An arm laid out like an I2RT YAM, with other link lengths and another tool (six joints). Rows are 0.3 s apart.
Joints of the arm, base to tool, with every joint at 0 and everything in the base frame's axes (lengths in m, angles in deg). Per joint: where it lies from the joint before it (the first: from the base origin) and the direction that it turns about. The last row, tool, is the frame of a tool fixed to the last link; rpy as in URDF.
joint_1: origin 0 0 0.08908 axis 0 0 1
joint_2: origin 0.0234 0.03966 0.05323 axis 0 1 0
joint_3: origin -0.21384 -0.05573 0 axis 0 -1 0
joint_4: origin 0.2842 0.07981 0.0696 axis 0 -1 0
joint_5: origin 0.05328 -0.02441 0.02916 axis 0 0 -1
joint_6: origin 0.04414 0 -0.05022 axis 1 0 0
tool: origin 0.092 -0.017 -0.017 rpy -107.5 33 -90
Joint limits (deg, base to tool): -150..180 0..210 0..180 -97..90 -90..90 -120..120
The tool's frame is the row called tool.
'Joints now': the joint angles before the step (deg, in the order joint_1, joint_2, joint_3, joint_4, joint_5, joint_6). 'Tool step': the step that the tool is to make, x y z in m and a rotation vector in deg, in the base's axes. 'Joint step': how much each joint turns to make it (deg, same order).
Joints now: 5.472, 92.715, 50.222, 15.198, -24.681, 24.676
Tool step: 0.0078, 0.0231, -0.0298, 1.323, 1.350, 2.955
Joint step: 2.517, 8.659, 3.003, 4.989, -1.071, 1.217
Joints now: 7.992, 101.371, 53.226, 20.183, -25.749, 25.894
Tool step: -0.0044, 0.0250, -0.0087, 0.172, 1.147, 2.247
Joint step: 3.457, 2.605, 1.524, 0.401, 0.893, 0.988
